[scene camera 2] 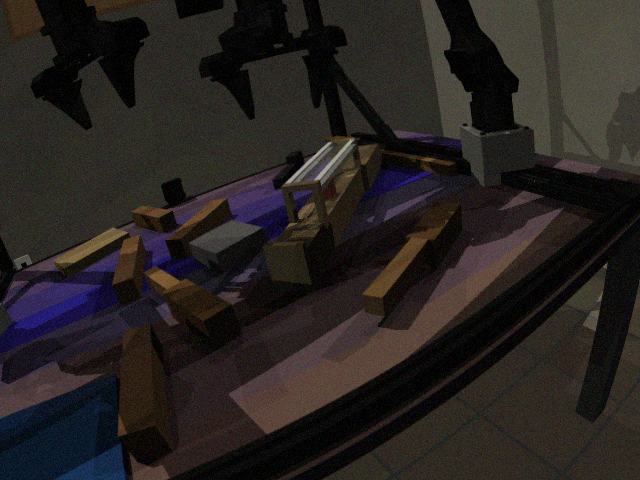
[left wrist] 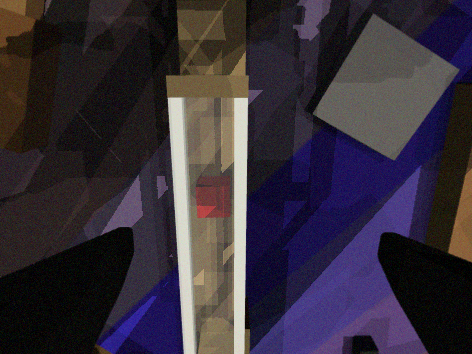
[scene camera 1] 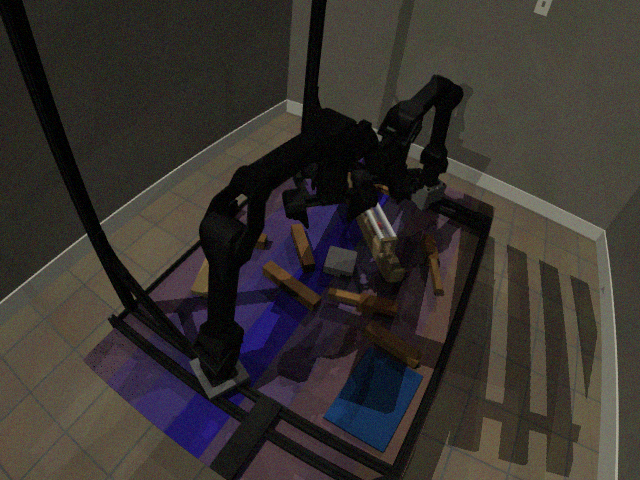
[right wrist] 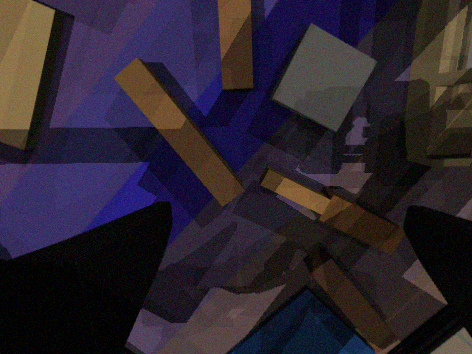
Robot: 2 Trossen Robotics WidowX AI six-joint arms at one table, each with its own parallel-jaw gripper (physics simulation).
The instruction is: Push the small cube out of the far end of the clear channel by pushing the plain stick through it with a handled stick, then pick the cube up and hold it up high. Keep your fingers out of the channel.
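The clear channel [scene camera 1: 387,222] [scene camera 2: 337,161] [left wrist: 241,200] has white top rails and wooden end frames and stands along a pale wooden base. The small red cube [scene camera 1: 379,224] [scene camera 2: 329,188] [left wrist: 214,197] is inside it, between the end frames. One handled stick [scene camera 1: 433,263] [scene camera 2: 398,273] lies right of the channel in both scene views; another [scene camera 2: 191,304] [right wrist: 360,222] lies nearer the blue mat. Several plain wooden sticks lie about, one [scene camera 1: 291,284] [right wrist: 177,130] diagonally. My left gripper [scene camera 2: 284,112] [left wrist: 256,241] is open and empty, high above the channel. My right gripper [scene camera 2: 110,116] [right wrist: 285,214] is open and empty, high above the table.
A grey block [scene camera 1: 340,260] [scene camera 2: 227,242] [left wrist: 385,85] [right wrist: 325,77] lies beside the channel. A blue mat [scene camera 1: 361,423] [scene camera 2: 51,428] [right wrist: 300,325] lies at the table's near edge. A pale yellow block [scene camera 1: 200,279] [scene camera 2: 92,251] [right wrist: 22,75] lies by the right arm. The arms are close together in scene camera 1.
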